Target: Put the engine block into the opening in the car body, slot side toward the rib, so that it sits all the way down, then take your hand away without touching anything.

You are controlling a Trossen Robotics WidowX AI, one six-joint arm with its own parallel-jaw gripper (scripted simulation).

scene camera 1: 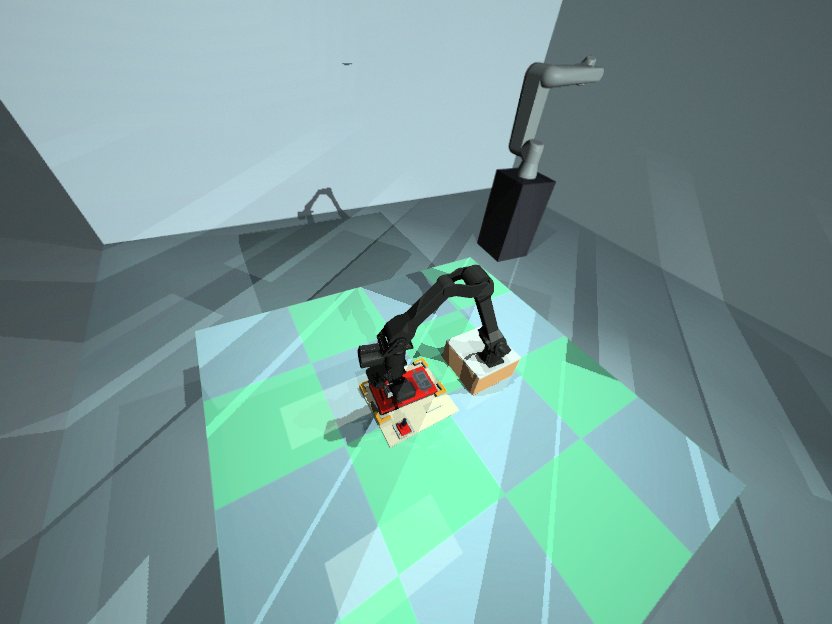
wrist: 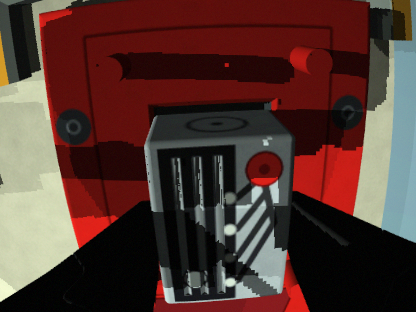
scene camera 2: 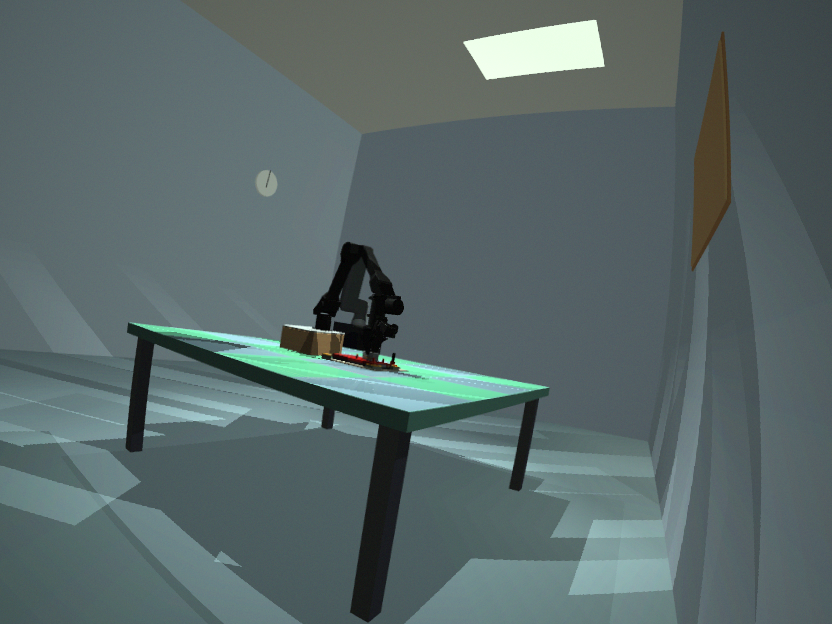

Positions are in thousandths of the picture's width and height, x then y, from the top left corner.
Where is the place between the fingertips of my gripper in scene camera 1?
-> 472, 623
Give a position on a car body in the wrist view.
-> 749, 229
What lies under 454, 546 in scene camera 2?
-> My gripper.
